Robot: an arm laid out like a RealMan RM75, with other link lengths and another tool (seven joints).
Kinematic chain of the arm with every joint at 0, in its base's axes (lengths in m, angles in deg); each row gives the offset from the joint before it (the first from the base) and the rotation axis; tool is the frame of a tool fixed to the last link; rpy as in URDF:
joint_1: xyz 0 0 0.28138 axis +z
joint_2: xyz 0 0 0 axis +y
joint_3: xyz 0 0 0.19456 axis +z
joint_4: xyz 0 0 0 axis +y
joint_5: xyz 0 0 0.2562 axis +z
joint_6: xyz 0 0 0 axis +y
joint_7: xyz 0 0 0.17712 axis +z
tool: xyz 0.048 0.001 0.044 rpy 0 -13.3 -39.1
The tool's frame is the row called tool.
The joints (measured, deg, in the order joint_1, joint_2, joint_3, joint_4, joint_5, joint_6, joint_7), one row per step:
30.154 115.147 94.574 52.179 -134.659 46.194 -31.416
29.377 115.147 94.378 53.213 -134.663 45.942 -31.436
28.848 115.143 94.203 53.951 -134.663 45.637 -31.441
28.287 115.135 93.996 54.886 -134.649 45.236 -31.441
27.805 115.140 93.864 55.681 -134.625 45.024 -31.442
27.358 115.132 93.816 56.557 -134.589 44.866 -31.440
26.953 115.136 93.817 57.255 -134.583 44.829 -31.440
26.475 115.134 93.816 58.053 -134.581 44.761 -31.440
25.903 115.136 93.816 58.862 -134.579 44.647 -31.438
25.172 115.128 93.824 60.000 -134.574 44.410 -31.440
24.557 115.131 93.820 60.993 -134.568 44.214 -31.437
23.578 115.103 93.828 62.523 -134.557 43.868 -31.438
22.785 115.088 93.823 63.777 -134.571 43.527 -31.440
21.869 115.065 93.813 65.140 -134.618 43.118 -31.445
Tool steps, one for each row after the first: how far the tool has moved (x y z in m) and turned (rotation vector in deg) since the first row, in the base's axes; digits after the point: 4 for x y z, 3 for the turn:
-0.0005 0.0005 0.0017 0.494 0.039 0.348
-0.0011 0.0014 0.0030 0.940 0.052 0.674
-0.0028 0.0030 0.0048 1.534 0.093 1.188
-0.0043 0.0040 0.0062 1.950 0.172 1.552
-0.0063 0.0054 0.0080 2.423 0.299 1.963
-0.0075 0.0060 0.0096 2.743 0.402 2.199
-0.0087 0.0068 0.0114 3.134 0.505 2.465
-0.0094 0.0072 0.0133 3.573 0.608 2.661
-0.0109 0.0085 0.0163 4.273 0.741 3.039
-0.0124 0.0096 0.0189 4.864 0.864 3.387
-0.0144 0.0113 0.0232 5.841 1.015 3.907
-0.0162 0.0128 0.0269 6.682 1.112 4.372
-0.0176 0.0143 0.0311 7.628 1.166 4.848

